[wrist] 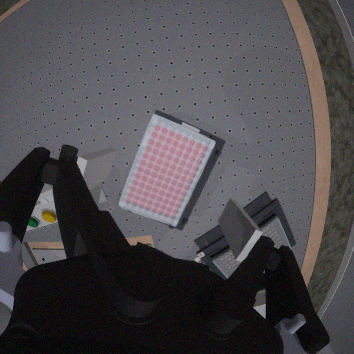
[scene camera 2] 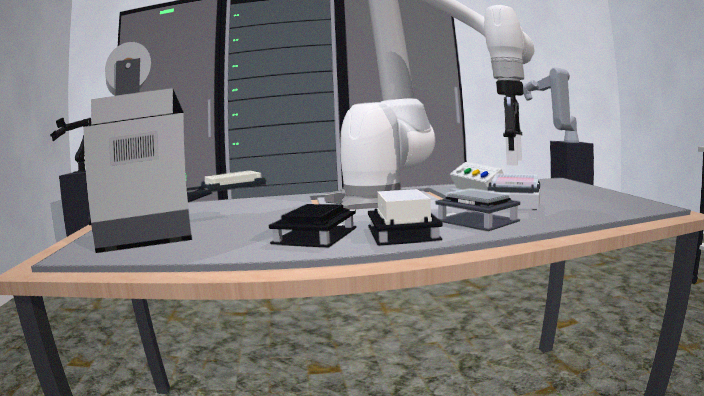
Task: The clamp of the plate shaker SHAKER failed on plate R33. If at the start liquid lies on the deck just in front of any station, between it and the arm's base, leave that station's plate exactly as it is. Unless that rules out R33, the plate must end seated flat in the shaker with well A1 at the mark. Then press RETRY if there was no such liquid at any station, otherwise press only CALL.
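Frame: origin at the arm's base, x right, y ahead, z up, level; metres.
Where they show: gripper, fingertip midpoint: (wrist: 169,187) (scene camera 2: 514,162); arm's base, link origin: (scene camera 2: 372,202).
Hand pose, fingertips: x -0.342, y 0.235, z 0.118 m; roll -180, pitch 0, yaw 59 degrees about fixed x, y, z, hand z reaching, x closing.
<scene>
Each offset is from my fingertips to the top centre of the thing. "spot": to the spot under its first point.
A plate with pink wells {dy -0.006, dx -0.005, dz -0.035 m} (scene camera 2: 516,181) (wrist: 167,172) lies on a white-based station with dark holding parts {spot: dy +0.067, dx -0.019, dz -0.085 m} (scene camera 2: 531,199). In the wrist view, dark edges of the station show along the plate's upper and right sides. Its label is too small to read, and I cannot tell which corner is A1. My gripper (scene camera 2: 513,150) (wrist: 169,187) is open and empty, high above the plate, with one finger pad out to each side of it. A sloped button panel {dy -0.236, dx +0.023, dz -0.029 m} (scene camera 2: 459,176) with green, yellow and blue buttons stands beside the plate; its lettering is not readable. No liquid is discernible.
A dark raised stand (scene camera 2: 511,204) with a grey plate {dy +0.125, dx +0.155, dz -0.051 m} (scene camera 2: 479,196) (wrist: 274,232) stands next to the pink plate's station. Further left stand a white box {dy +0.171, dx +0.334, dz -0.037 m} (scene camera 2: 404,206) on a black stand, a black stand (scene camera 2: 312,226) and a tall barcoded machine {dy +0.085, dx +0.933, dz +0.343 m} (scene camera 2: 140,185). A pale plate {dy -0.026, dx +0.695, dz +0.004 m} (scene camera 2: 232,178) rests beside the machine.
</scene>
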